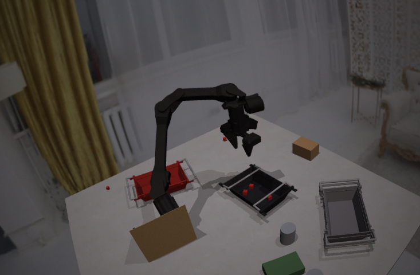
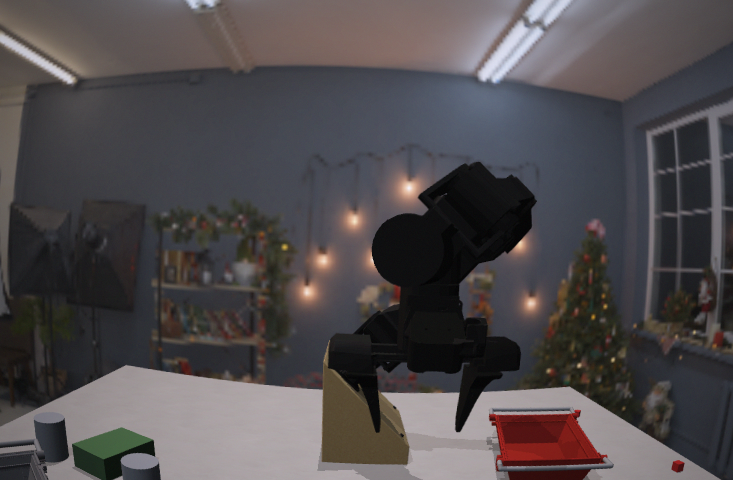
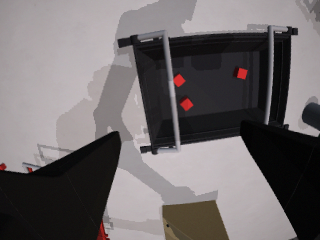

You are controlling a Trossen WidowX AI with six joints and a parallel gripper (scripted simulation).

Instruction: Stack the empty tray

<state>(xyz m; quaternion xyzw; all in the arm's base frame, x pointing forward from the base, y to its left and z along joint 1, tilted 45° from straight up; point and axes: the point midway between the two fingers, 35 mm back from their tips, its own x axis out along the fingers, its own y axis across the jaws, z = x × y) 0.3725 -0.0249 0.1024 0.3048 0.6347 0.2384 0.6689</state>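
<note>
Now: gripper tip 29 cm to the right of the red tray, 27 cm past it and 14 cm above it. From my gripper tip the other things lie so: tan box (37 cm ahead, 16 cm below, 5 cm to the right); then green block (44 cm to the right, 22 cm behind, 17 cm below).
</note>
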